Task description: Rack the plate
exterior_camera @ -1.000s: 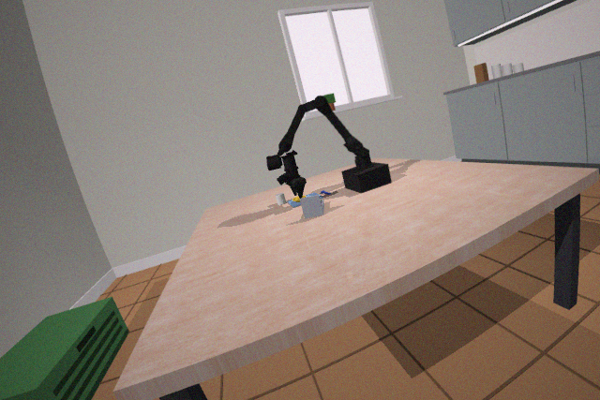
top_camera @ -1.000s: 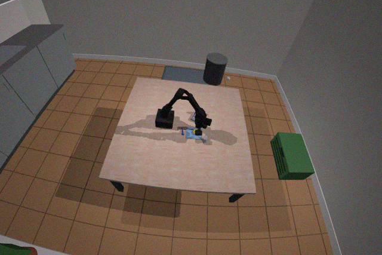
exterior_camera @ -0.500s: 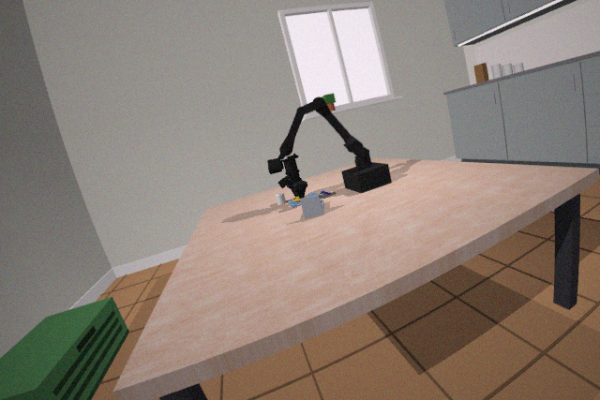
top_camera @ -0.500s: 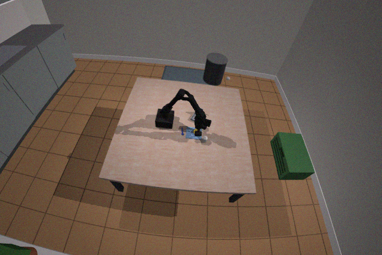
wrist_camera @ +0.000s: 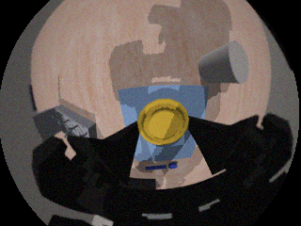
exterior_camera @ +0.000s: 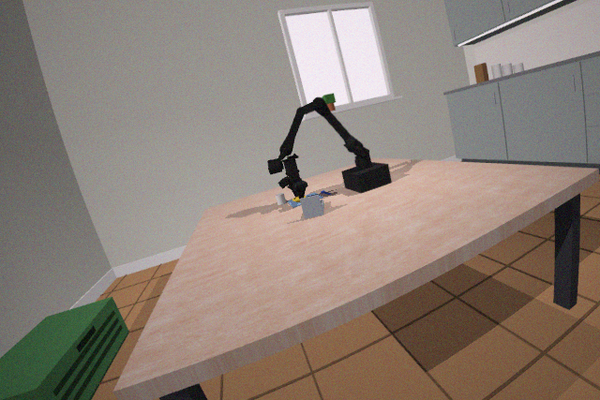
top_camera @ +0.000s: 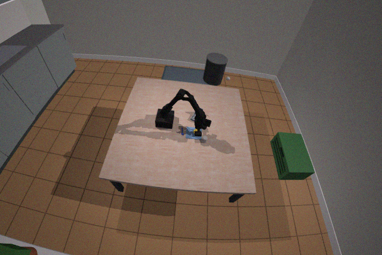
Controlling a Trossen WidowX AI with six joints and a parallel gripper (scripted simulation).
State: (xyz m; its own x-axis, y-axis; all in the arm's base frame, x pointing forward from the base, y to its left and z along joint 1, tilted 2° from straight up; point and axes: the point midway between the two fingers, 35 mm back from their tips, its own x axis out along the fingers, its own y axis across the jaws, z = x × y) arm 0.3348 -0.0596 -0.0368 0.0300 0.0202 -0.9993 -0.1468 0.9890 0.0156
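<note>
My gripper tip is 3 cm past the light blue mat, 1 cm to the left of it and 1 cm above it. Also, from my gripper tip: yellow plate 1 cm above; then small blue utensil 13 cm behind, 2 cm to the right; then small white cup 8 cm ahead, 7 cm to the right, 2 cm above.
</note>
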